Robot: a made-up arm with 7 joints. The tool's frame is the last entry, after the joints.
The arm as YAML. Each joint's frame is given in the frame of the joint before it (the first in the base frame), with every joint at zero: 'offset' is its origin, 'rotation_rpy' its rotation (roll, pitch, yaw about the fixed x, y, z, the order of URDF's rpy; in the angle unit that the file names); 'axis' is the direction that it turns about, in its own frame. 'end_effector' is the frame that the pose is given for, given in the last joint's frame.
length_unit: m
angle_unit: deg
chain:
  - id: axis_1
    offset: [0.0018, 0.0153, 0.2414]
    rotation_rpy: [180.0, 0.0, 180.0]
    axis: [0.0, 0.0, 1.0]
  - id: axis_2
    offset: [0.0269, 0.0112, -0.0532]
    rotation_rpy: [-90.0, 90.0, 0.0]
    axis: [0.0, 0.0, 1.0]
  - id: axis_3
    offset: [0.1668, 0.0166, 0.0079]
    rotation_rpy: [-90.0, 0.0, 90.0]
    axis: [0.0, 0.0, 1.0]
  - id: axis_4
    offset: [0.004, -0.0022, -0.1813]
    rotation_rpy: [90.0, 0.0, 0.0]
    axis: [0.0, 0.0, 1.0]
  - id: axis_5
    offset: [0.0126, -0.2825, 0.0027]
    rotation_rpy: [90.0, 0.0, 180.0]
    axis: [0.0, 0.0, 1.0]
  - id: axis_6
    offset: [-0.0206, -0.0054, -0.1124]
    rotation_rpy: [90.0, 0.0, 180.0]
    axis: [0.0, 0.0, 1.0]
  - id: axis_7
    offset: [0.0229, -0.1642, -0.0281]
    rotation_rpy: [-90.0, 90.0, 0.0]
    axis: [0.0, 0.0, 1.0]
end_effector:
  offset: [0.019, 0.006, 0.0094]
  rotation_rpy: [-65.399, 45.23, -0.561]
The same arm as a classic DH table. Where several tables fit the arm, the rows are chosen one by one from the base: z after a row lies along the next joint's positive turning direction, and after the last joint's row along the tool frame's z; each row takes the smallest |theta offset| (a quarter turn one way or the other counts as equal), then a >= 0, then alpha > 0; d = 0 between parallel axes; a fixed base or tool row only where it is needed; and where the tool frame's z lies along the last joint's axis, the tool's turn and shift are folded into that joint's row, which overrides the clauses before.
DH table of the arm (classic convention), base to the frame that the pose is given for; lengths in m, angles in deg. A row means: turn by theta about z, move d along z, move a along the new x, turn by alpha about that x. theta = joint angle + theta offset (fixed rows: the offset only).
base (fixed): theta_offset 83.29; d 0; a 0.0154; alpha 180
axis_1: theta_offset 83.29; d -0.2946; a -0.0269; alpha 90
axis_2: theta_offset 0; d 0.0191; a 0.0166; alpha -90
axis_3: theta_offset 0; d -0.3481; a 0.004; alpha 90
axis_4: theta_offset 0; d 0.0049; a 0.0126; alpha -90
axis_5: theta_offset 0; d -0.3949; a 0.0206; alpha 90
axis_6: theta_offset 0; d -0.0335; a 0.0229; alpha -90
axis_7: theta_offset 71.43; d -0.1584; a 0.0161; alpha -72.95
tool (fixed): theta_offset 47.95; d 0.0123; a 0; alpha 0

